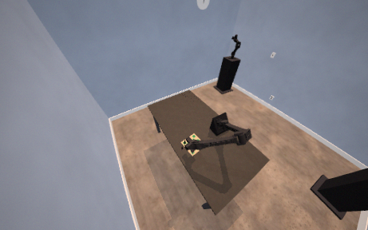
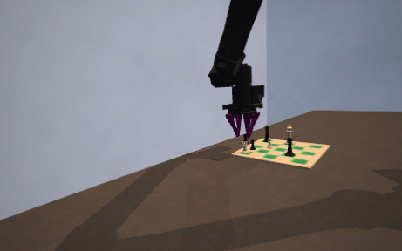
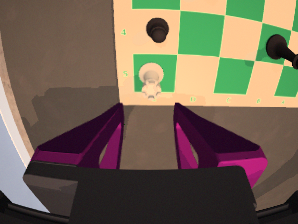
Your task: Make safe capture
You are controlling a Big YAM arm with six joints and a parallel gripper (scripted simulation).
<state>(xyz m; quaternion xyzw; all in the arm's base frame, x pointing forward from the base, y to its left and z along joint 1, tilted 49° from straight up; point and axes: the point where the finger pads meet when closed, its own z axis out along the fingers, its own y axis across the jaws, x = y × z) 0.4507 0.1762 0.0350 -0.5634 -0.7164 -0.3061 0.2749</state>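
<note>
My gripper is now 9 cm to the left of the white pawn, 4 cm above it and 3 cm past it. Round my hand: tall white piece 17 cm to the right, 5 cm behind, 3 cm below; chessboard 10 cm to the right, 6 cm below, 6 cm behind; tall black piece 15 cm to the right, 3 cm below, 3 cm ahead.
</note>
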